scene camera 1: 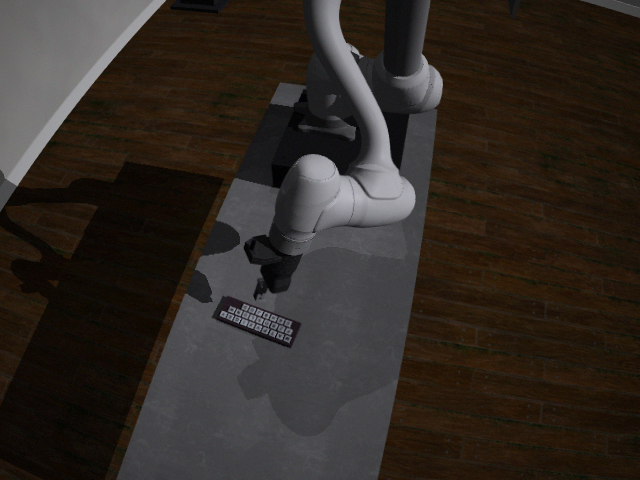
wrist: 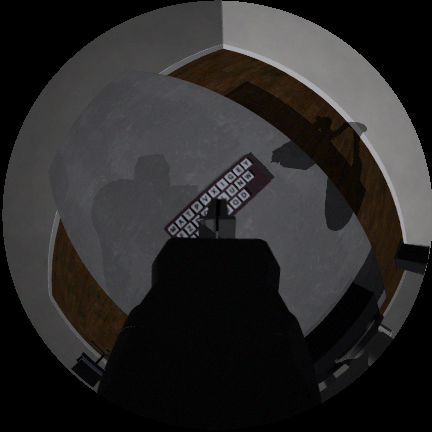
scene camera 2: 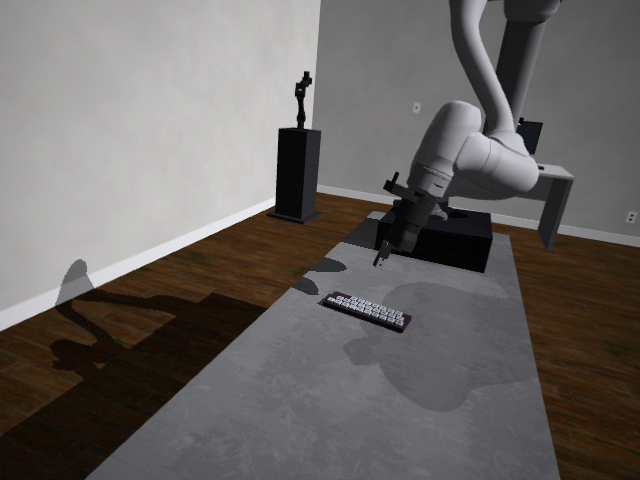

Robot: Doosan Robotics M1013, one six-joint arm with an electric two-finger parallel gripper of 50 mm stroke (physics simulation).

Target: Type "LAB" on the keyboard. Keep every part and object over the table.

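Places are measured from the arm's base along level axes (x back, y down, z right), in centimetres.
Where they show: gripper, fingertip midpoint: (scene camera 1: 258, 297) (wrist: 218, 208) (scene camera 2: 377, 267); arm's base, link origin: (scene camera 1: 333, 118) (wrist: 357, 343).
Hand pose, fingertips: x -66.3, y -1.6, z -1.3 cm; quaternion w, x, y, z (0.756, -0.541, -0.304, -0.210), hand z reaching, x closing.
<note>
Each offset is from my fingertips to the top centre of the thing. Level surfaces: height alone.
The keyboard @[dx -1.4, dy +10.6, dz +0.8 cm] (scene camera 1: 256, 323) (scene camera 2: 367, 311) (wrist: 261, 185) has a dark purplish-brown body and white letter keys. It lies flat on the grey table @[dy +12.4 cm] (scene camera 1: 175, 423) (scene camera 2: 232, 413) (wrist: 110, 110). In the wrist view the A key @[dx -3.8, dy +10.6, dz -6.1 cm] (wrist: 181, 221) shows in the row farthest from the gripper, near the M end. The gripper's fingers cover part of the middle row around L, beside the visible U key @[dx -1.2, dy +10.6, dz +4.3 cm] (wrist: 231, 190). I cannot make out the B key. My gripper (scene camera 1: 258, 297) (scene camera 2: 378, 265) (wrist: 218, 208) is shut and empty. It is tilted and held above the table on the robot-base side of the keyboard, clear of the keys.
The black base block (scene camera 1: 310, 155) (scene camera 2: 449, 245) stands at the table's far end under the arm. The keyboard lies nearer the table's left edge in both scene views. A dark pedestal (scene camera 2: 297, 173) with a small arm and a desk (scene camera 2: 558, 178) stand beyond the table.
</note>
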